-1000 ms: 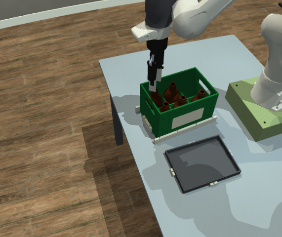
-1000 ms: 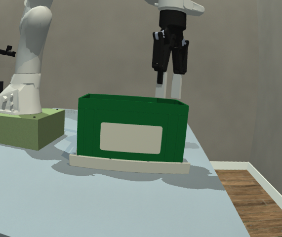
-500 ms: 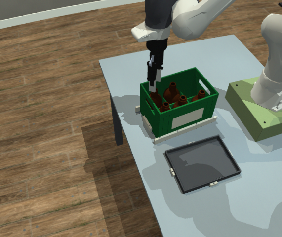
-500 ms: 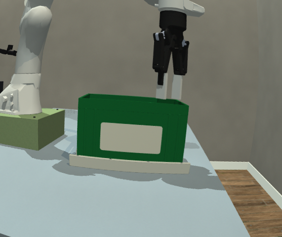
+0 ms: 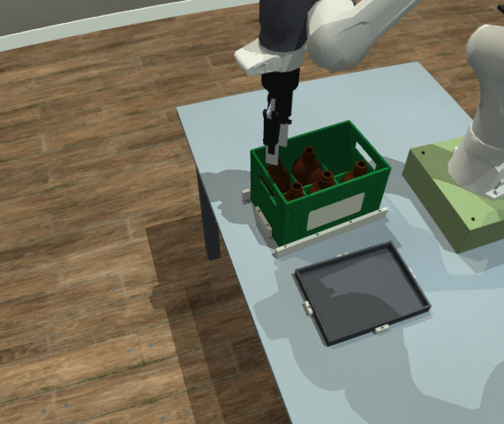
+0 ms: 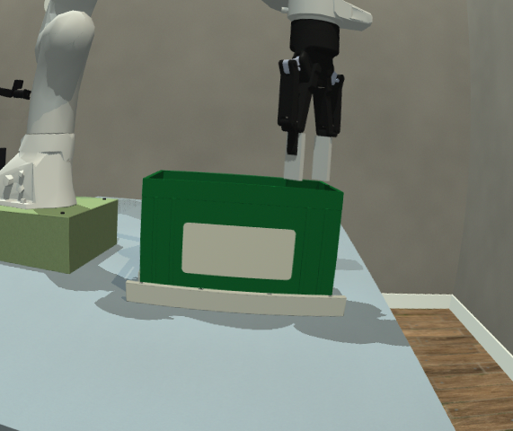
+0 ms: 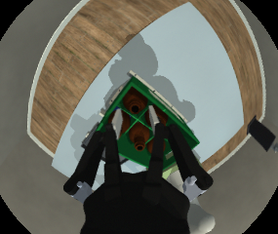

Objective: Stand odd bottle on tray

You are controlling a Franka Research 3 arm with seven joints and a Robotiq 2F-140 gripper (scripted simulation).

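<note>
Now: hand 9 cm past the bottle, 1 cm to the left of it and 13 cm above it. Round my hand: dark tray: 12 cm behind, 30 cm to the left, 20 cm below; then green crate: 10 cm behind, 3 cm to the left, 13 cm below.
</note>
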